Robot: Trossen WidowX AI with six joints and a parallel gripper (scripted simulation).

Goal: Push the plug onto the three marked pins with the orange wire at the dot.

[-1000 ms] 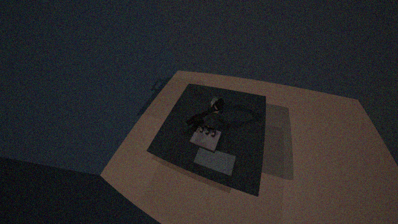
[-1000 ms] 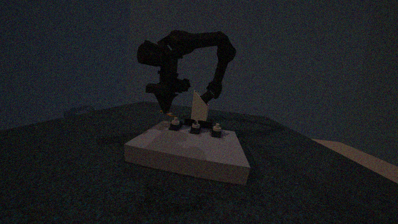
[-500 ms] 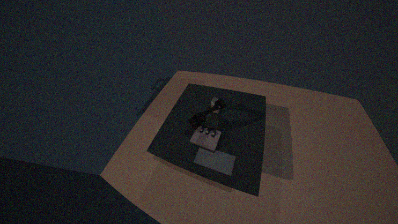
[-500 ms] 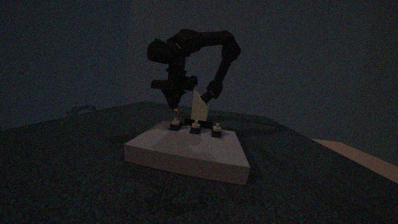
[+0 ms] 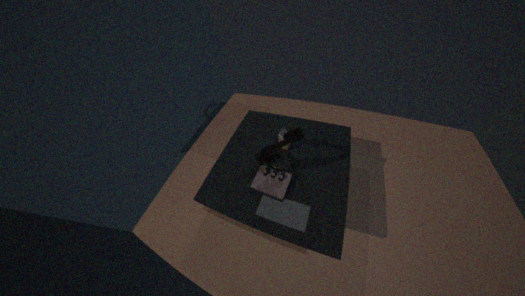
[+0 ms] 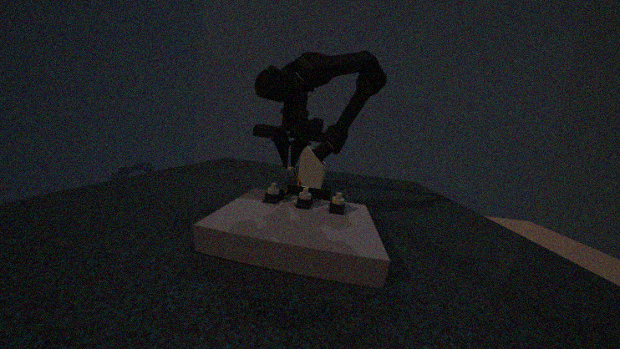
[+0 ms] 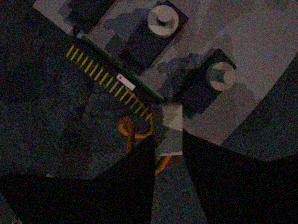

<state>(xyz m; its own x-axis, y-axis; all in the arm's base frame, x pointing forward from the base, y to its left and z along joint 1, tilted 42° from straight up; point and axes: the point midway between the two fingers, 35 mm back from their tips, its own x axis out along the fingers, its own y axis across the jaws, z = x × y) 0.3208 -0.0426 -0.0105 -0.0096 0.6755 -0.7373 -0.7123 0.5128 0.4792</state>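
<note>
Right now the coloured band is 50 mm to the left of my gripper tip and 40 mm below it. From my gripper tip the other things lie so: printed holder (160 mm ahead, 90 mm below, 60 mm to the left); red dot (60 mm to the left, 40 mm below).
</note>
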